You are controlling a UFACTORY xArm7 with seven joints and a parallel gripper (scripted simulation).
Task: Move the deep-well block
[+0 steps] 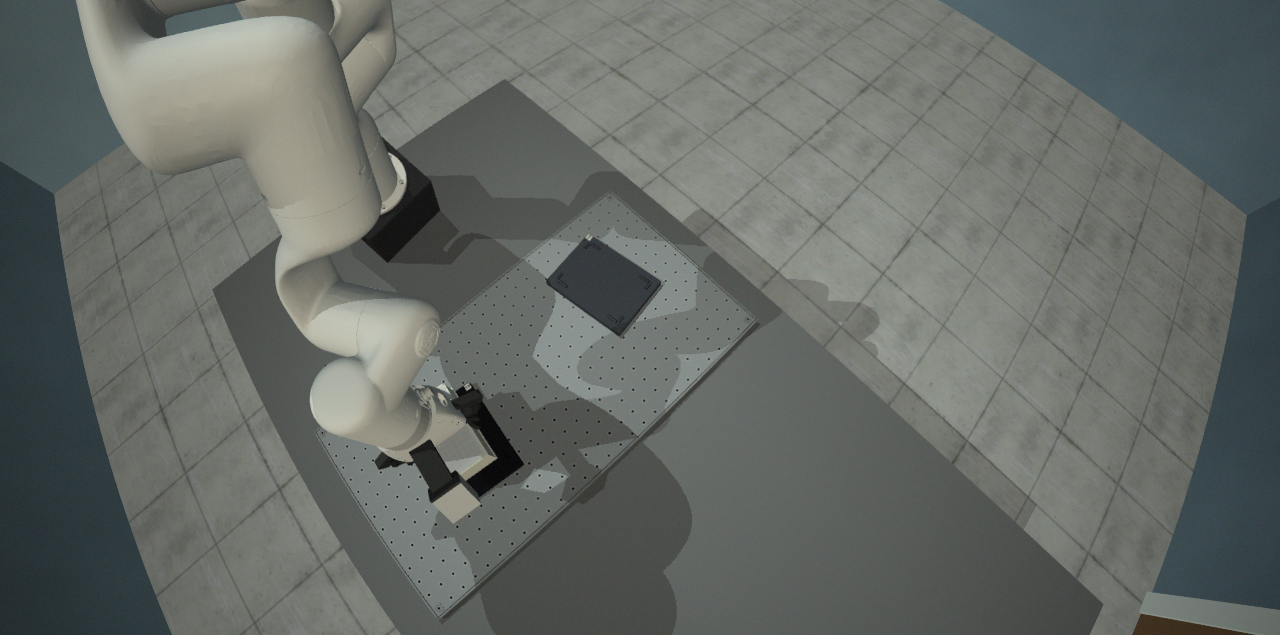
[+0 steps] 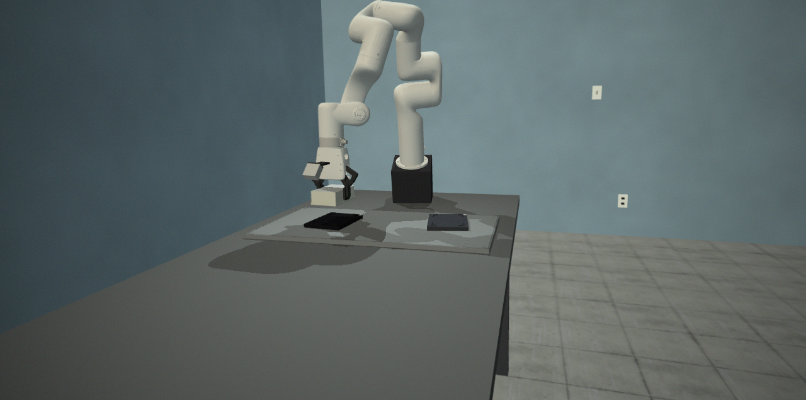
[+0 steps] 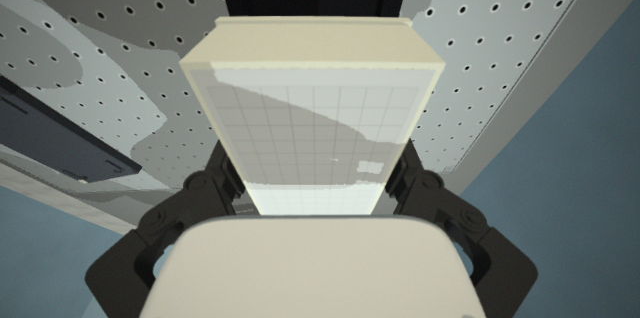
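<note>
Right now the black plate nest N2 is 80 mm below my hand. Also, from my hand: dark plate nest N1 (120 mm behind, 330 mm to the left, 80 mm below); then cream 96-well deep-well block (right at my hand).
</note>
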